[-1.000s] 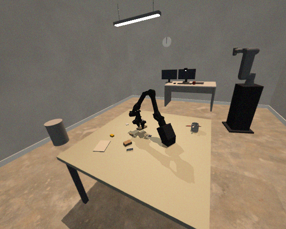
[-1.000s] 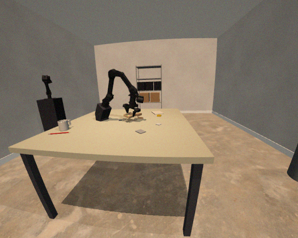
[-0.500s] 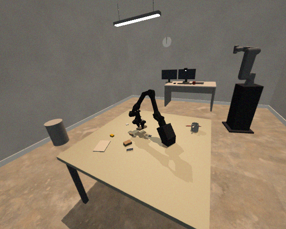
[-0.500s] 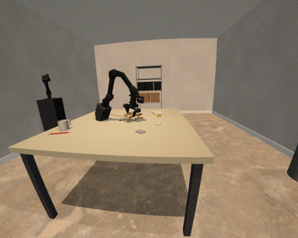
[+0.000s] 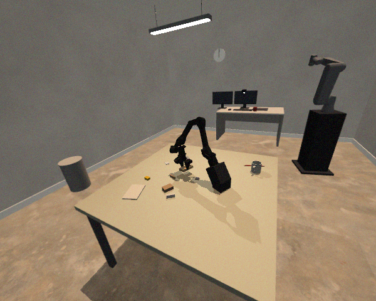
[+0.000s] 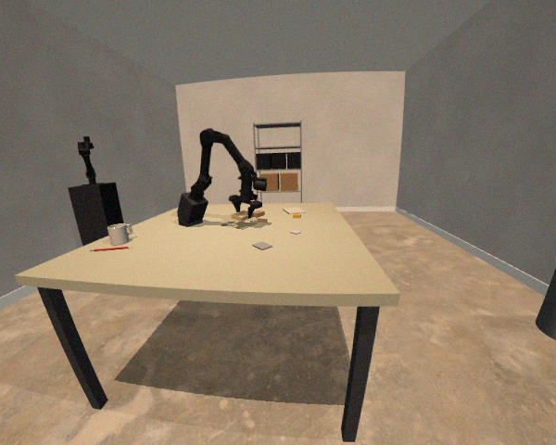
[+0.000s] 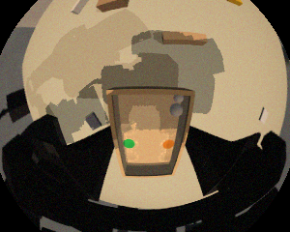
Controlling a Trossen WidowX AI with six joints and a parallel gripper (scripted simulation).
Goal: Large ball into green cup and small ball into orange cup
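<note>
Right now my hand is 30 mm above the wooden puzzle, 10 mm to the left of it and 10 mm past it. The rest, counted from my hand: flat wooden piece 100 mm ahead, 80 mm below, 60 mm to the left; then yellow block 320 mm ahead, 110 mm to the left, 80 mm below; then brown block 230 mm to the left, 90 mm ahead, 80 mm below.
</note>
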